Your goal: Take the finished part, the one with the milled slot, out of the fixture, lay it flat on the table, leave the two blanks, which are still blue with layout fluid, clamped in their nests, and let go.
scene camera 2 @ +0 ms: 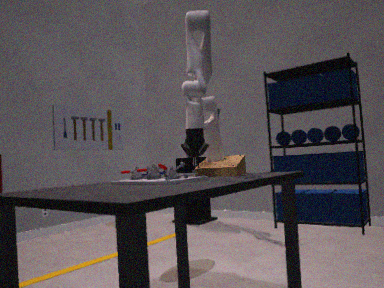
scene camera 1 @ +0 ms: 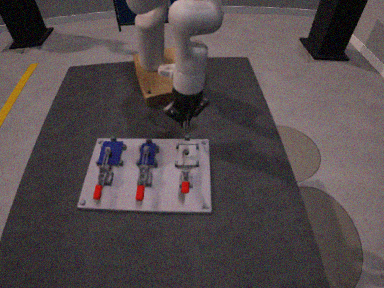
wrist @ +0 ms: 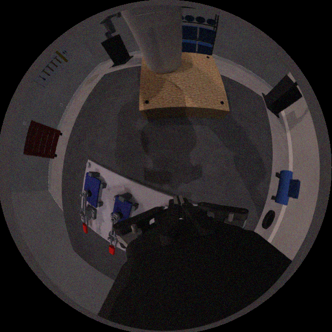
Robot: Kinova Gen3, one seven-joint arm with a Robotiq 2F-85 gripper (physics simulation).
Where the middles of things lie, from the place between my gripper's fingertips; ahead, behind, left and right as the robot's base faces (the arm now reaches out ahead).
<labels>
I see my gripper 12 cm short of the white fixture plate (scene camera 1: 164, 196), 11 cm to the left of it and 5 cm above it.
</labels>
